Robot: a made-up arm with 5 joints.
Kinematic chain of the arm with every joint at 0, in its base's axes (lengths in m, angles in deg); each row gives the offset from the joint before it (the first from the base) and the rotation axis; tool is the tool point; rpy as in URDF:
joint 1: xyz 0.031 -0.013 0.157 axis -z
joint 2: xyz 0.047 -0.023 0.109 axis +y
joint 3: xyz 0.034 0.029 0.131 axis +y
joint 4: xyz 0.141 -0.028 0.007 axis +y
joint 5: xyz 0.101 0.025 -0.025 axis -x
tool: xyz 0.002 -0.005 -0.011 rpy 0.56 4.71 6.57
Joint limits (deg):
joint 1: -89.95..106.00
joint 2: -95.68..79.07
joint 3: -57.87..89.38
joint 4: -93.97..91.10
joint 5: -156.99..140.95
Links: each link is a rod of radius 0.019 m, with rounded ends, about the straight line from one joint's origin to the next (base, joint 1, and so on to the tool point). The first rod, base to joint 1, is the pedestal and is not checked.
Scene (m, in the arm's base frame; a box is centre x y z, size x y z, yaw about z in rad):
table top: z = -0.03
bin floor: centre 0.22 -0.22 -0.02 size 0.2 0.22 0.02 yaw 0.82
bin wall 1: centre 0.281 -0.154 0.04 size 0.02 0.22 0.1 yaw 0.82
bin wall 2: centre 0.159 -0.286 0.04 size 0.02 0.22 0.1 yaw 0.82
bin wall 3: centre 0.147 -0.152 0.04 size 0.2 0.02 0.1 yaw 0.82
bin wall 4: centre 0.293 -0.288 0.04 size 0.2 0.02 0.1 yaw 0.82
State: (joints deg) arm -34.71 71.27 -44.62 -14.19 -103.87
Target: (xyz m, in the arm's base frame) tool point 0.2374 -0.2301 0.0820
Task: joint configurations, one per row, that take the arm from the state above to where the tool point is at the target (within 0.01 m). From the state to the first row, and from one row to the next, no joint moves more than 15 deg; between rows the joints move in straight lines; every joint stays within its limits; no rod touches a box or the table.
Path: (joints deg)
1: -20.71 66.07 -37.71 -7.76 -103.31
2: -6.72 60.87 -30.79 -1.33 -102.75
3: 7.28 55.66 -23.88 5.11 -102.19
4: 21.27 50.46 -16.96 11.54 -101.63
5: 35.27 45.26 -10.05 17.97 -101.07
6: 49.27 40.06 -3.13 24.40 -100.51
7: 49.27 52.31 -8.04 16.74 -101.00
8: 49.27 64.56 -12.94 9.07 -101.50

